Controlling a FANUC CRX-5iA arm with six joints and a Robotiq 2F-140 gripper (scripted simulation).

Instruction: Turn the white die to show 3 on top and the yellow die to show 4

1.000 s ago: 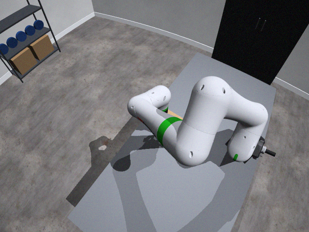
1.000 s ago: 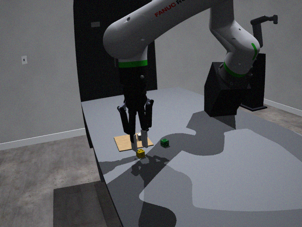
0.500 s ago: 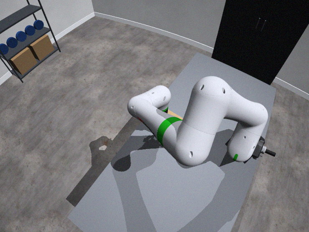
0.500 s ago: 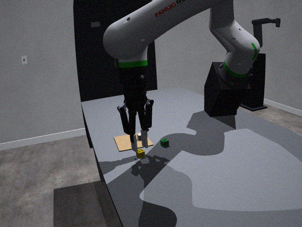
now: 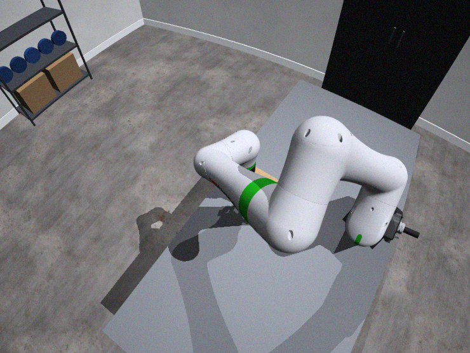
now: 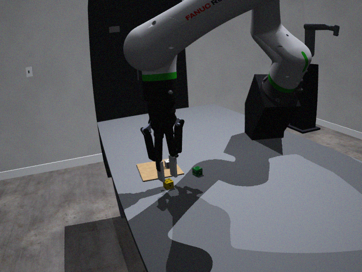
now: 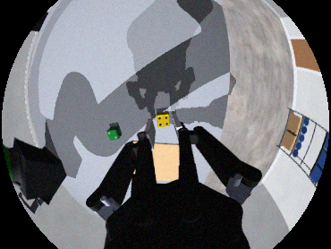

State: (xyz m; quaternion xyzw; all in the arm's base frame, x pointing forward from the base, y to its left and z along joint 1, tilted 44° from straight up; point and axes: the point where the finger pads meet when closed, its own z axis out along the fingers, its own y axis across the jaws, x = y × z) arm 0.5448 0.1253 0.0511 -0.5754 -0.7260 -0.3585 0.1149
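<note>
My hand is 5 cm above the yellow die. Also, from my hand: white die: 14 cm to the right, 5 cm below, 4 cm behind; tan mat: 14 cm to the right, 6 cm below; green die: 11 cm behind, 5 cm below, 4 cm to the right.
</note>
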